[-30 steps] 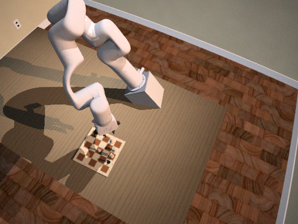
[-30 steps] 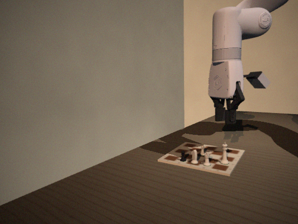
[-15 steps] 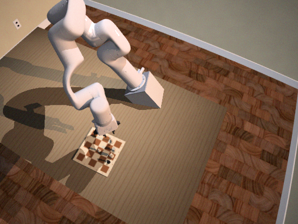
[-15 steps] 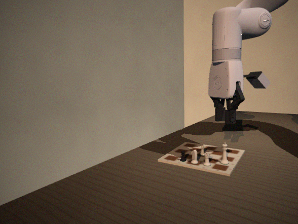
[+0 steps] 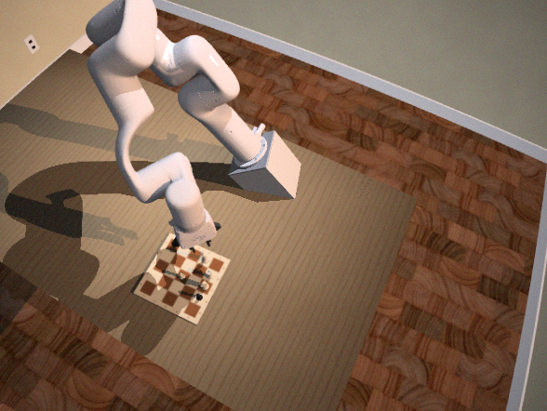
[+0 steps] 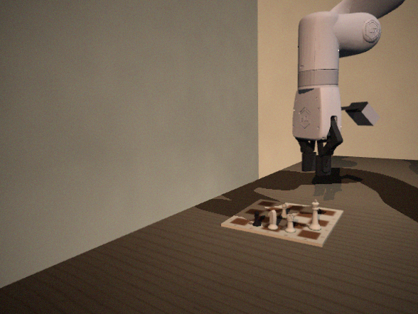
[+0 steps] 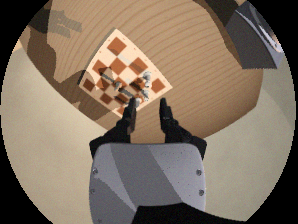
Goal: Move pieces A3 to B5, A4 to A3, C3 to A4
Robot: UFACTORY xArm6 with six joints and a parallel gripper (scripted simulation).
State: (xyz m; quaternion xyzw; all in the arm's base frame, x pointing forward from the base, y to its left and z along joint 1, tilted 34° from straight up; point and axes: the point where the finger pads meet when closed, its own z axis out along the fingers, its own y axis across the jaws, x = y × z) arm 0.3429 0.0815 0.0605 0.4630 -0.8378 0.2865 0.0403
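Right now the white king is 110 mm below my hand. Round my hand: white bishop 70 mm ahead, 50 mm to the left, 120 mm below; white pawn 80 mm ahead, 30 mm to the right, 120 mm below; white rook 40 mm ahead, 40 mm to the left, 120 mm below.
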